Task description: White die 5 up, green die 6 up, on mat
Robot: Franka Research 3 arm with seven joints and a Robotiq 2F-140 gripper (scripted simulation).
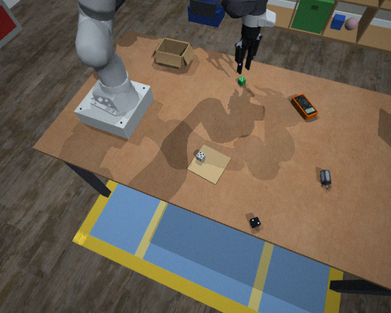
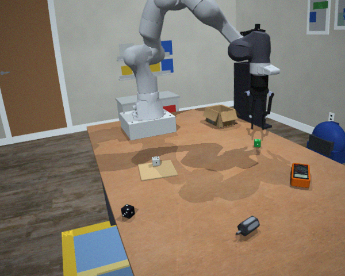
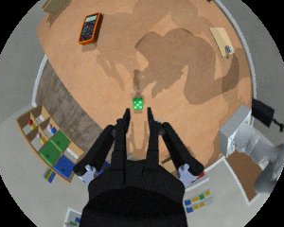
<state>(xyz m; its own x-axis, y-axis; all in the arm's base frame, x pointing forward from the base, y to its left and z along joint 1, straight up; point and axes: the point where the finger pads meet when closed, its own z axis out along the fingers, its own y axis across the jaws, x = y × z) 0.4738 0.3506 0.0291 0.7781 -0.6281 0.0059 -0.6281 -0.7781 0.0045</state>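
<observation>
Right now the green die is 100 mm below my hand. From my hand the other things lie so: orange multimeter: 330 mm ahead, 70 mm to the right, 100 mm below; cardboard box: 390 mm behind, 60 mm to the left, 70 mm below; white die: 60 mm behind, 480 mm to the right, 100 mm below.
</observation>
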